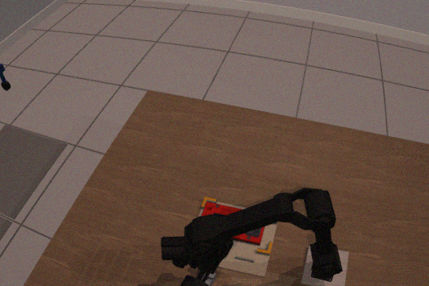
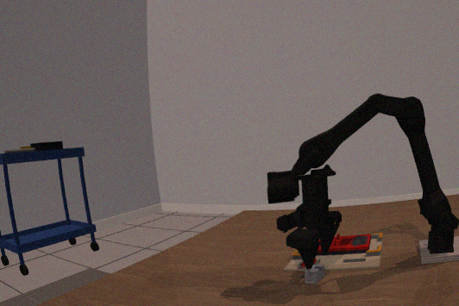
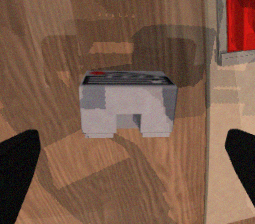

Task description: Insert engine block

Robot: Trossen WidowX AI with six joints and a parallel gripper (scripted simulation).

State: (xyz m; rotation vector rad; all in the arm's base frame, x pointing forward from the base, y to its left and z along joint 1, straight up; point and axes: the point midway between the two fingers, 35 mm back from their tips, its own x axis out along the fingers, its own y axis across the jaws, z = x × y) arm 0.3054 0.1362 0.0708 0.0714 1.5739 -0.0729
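My gripper tip is now 3 cm above the engine block.
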